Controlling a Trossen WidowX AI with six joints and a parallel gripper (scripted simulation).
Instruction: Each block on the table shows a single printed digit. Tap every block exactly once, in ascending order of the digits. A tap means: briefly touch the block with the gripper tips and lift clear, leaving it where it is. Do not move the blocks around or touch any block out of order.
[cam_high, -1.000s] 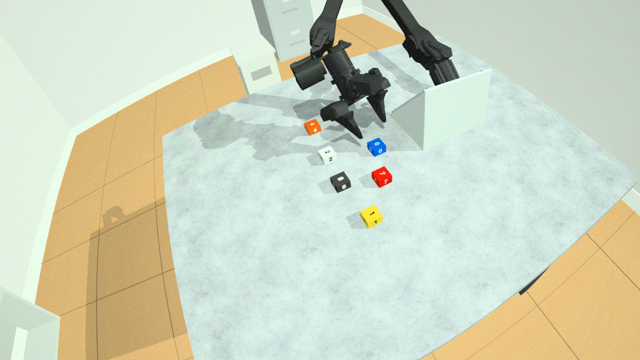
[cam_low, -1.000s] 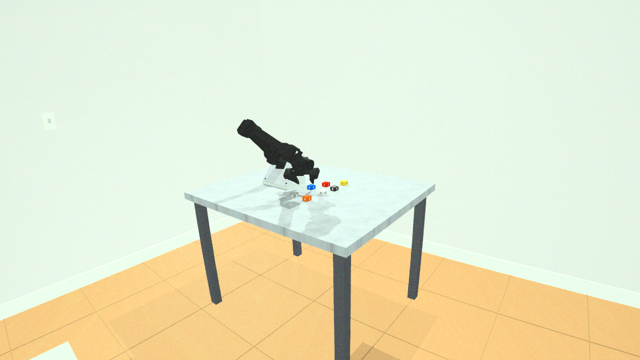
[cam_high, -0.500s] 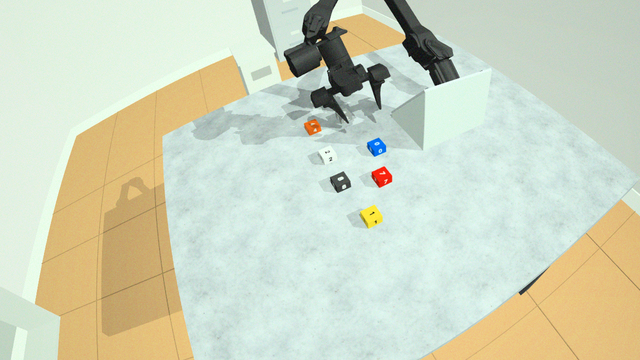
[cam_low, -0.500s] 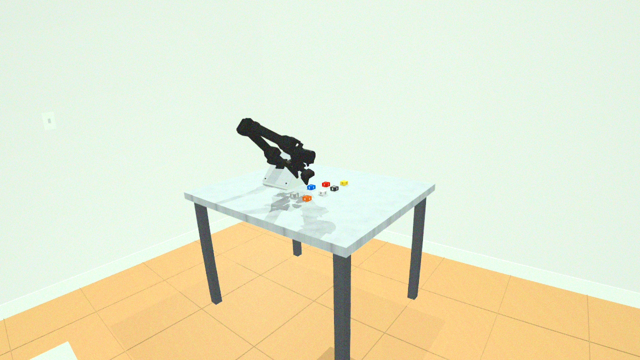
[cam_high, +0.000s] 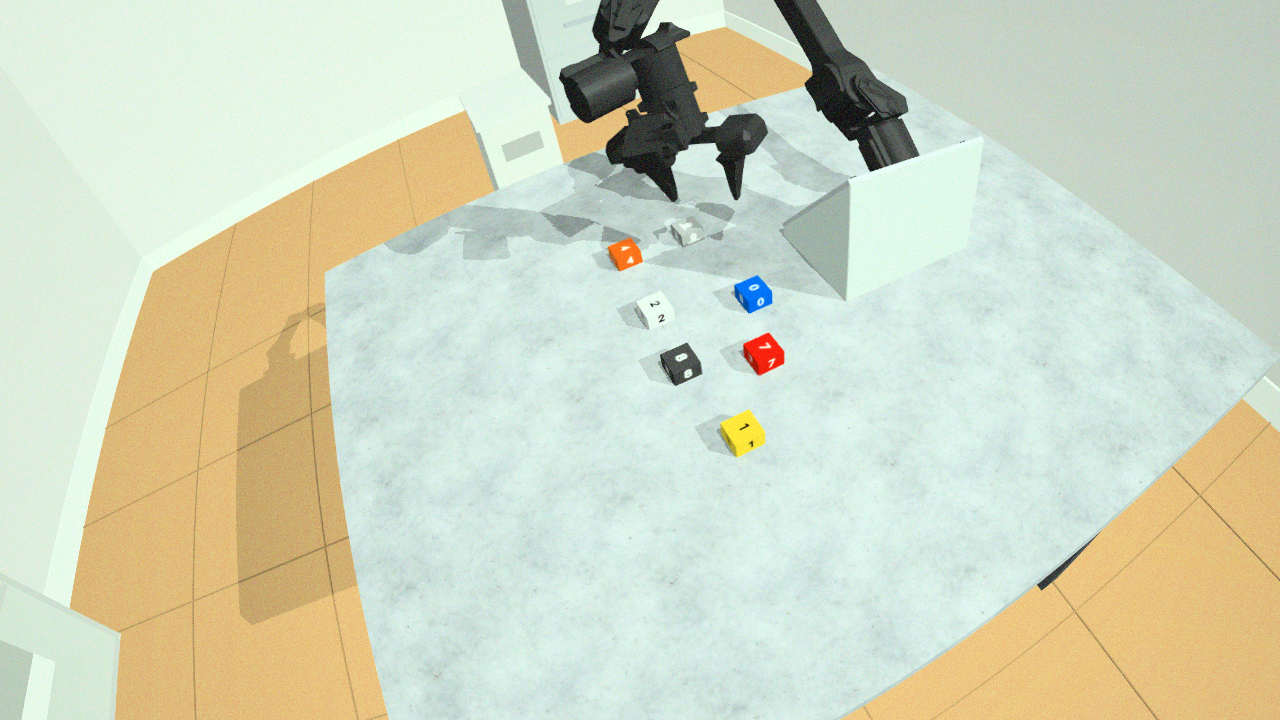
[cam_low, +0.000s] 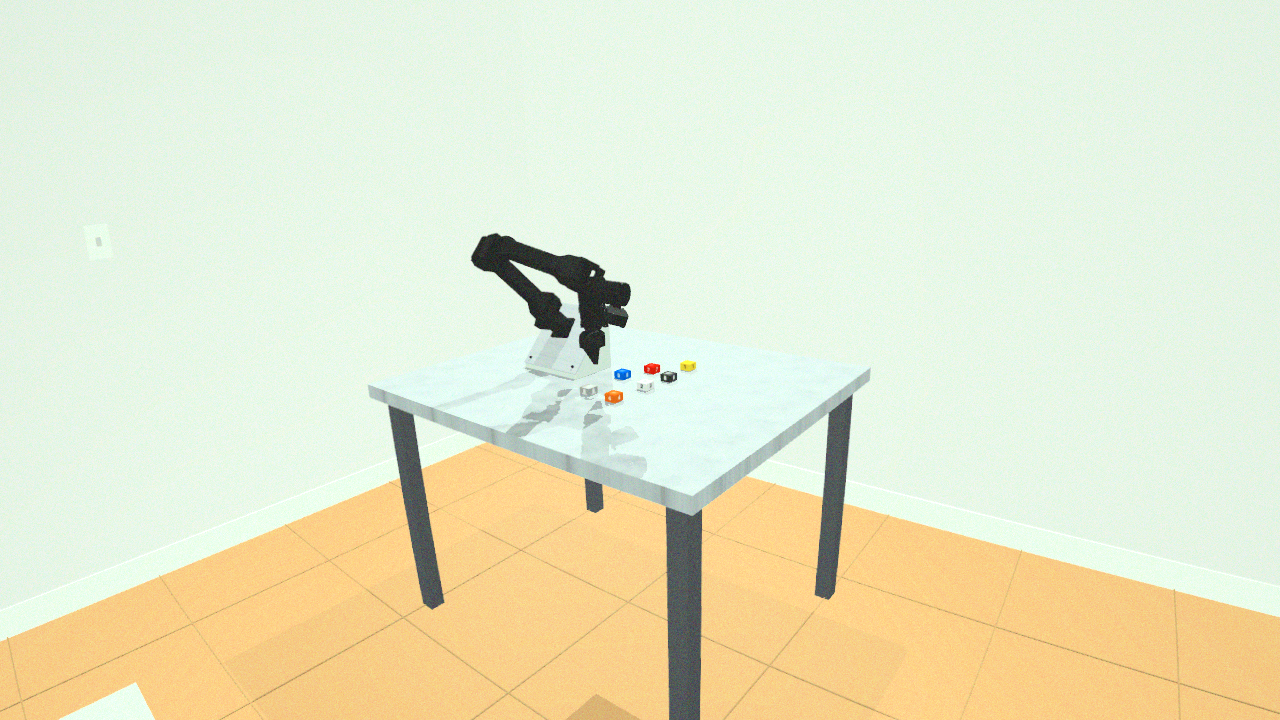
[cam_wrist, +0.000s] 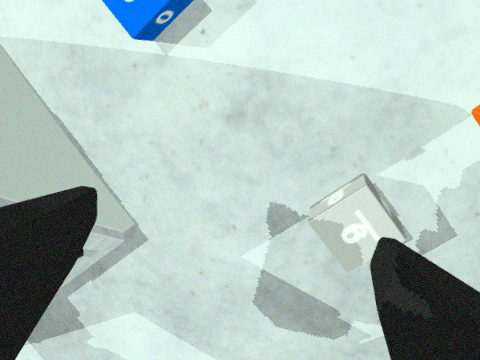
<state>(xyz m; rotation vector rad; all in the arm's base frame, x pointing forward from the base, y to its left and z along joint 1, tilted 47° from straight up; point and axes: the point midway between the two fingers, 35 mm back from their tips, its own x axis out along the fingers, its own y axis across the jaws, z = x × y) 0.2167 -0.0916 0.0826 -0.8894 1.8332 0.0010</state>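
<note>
The blue block is 10 mm ahead of my gripper tip, 100 mm to the left of it and 70 mm below it. Round my gripper tip: orange block (100 mm ahead, 60 mm to the right, 70 mm below); grey block (10 mm ahead, 50 mm to the right, 70 mm below); white block (110 mm ahead, 60 mm to the left, 70 mm below).
</note>
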